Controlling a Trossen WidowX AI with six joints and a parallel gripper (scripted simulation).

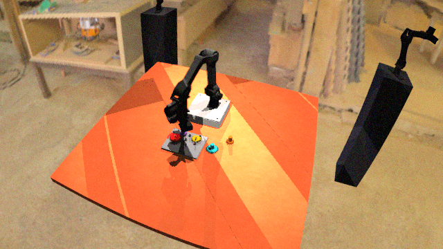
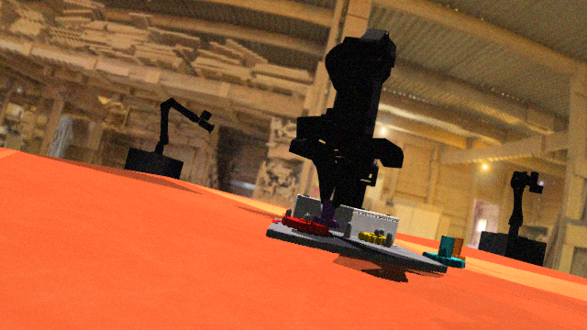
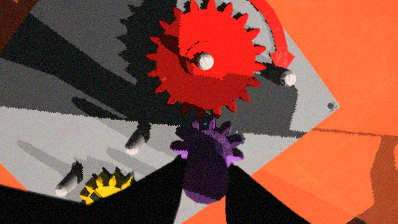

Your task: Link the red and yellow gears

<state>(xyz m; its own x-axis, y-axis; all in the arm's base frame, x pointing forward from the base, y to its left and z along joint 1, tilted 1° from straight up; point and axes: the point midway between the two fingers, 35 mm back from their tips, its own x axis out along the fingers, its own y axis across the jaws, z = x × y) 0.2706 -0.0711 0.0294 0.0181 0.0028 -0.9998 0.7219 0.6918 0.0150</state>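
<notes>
Now: the purple gear 10 mm below my gripper tip. The rest, counted from my gripper tip: yellow gear: 80 mm to the left, 30 mm below; then grey board: 50 mm ahead, 40 mm below, 30 mm to the left; then red gear: 40 mm ahead, 30 mm to the right, 30 mm below.
</notes>
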